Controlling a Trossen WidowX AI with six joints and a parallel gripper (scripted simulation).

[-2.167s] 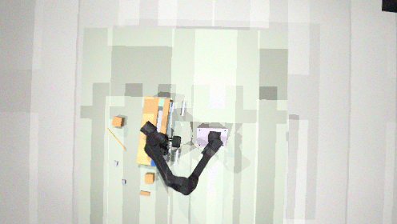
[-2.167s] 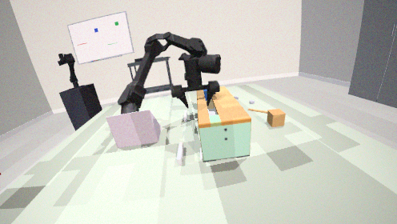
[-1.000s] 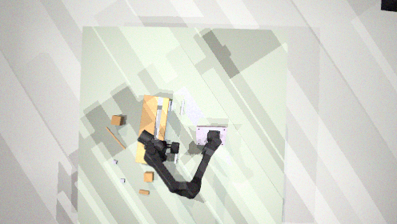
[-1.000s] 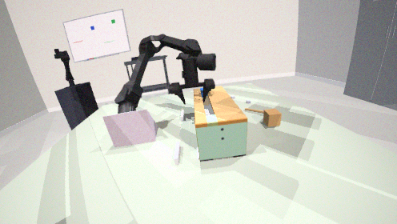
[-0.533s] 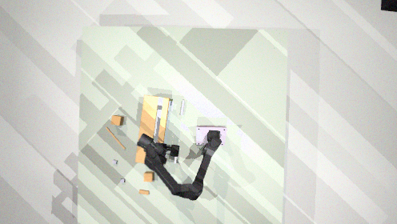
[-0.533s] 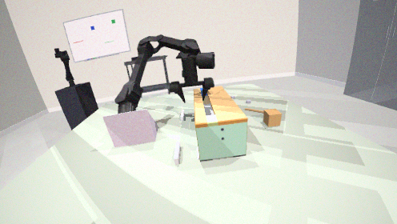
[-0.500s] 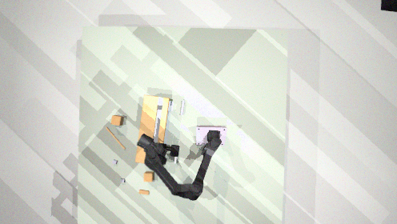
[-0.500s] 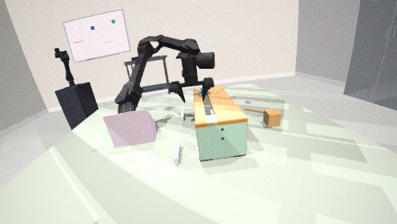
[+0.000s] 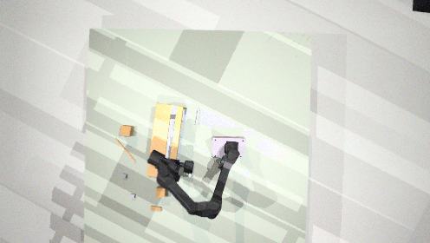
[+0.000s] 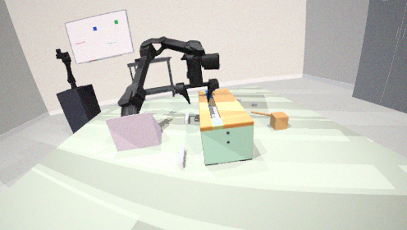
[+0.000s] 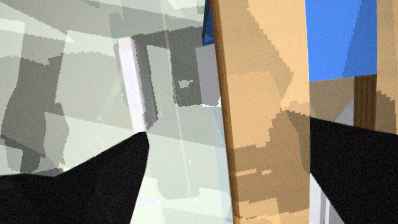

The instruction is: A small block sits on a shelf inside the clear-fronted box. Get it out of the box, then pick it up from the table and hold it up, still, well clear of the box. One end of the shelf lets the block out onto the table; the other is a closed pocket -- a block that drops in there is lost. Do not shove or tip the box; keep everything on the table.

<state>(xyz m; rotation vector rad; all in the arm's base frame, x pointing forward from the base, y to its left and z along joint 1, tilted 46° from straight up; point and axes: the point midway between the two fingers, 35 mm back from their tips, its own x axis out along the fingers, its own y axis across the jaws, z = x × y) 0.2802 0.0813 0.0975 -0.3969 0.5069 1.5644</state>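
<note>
My gripper tip is 60 mm short of the tan block, 10 mm to the right of it and 10 mm above it. Also, from my gripper tip: box: 120 mm to the right, 30 mm below, 30 mm ahead; orange piece: 280 mm to the left, 110 mm ahead, 90 mm below; thin stick: 330 mm ahead, 90 mm below, 40 mm to the right.
</note>
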